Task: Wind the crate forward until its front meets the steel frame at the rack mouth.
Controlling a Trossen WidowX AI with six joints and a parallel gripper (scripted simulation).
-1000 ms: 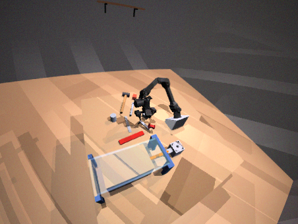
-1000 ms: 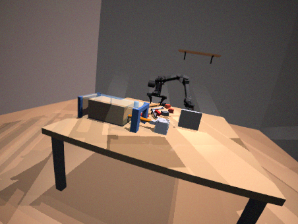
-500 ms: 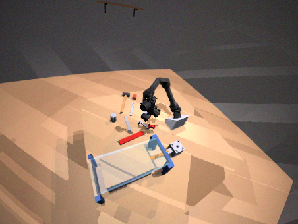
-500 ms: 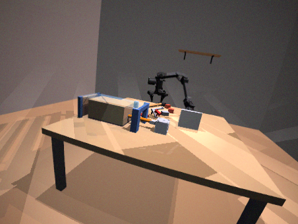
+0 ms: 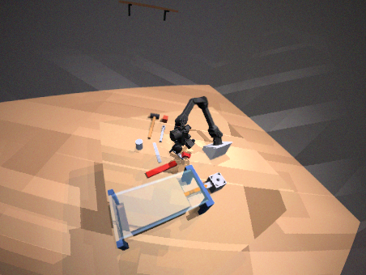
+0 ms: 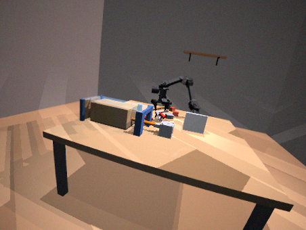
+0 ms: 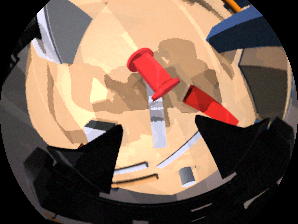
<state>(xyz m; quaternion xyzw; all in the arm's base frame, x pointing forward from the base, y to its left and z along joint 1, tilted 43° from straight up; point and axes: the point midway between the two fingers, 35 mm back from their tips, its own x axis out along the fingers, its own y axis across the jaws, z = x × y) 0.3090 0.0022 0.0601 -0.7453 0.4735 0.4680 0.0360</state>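
Now: the winch handle 50 mm below my gripper tip. Round my gripper tip: red grip (40 mm to the left, 40 mm below, 30 mm behind); then red bar (160 mm ahead, 80 mm to the left, 80 mm below); then grey block (140 mm to the right, 70 mm below, 60 mm behind).
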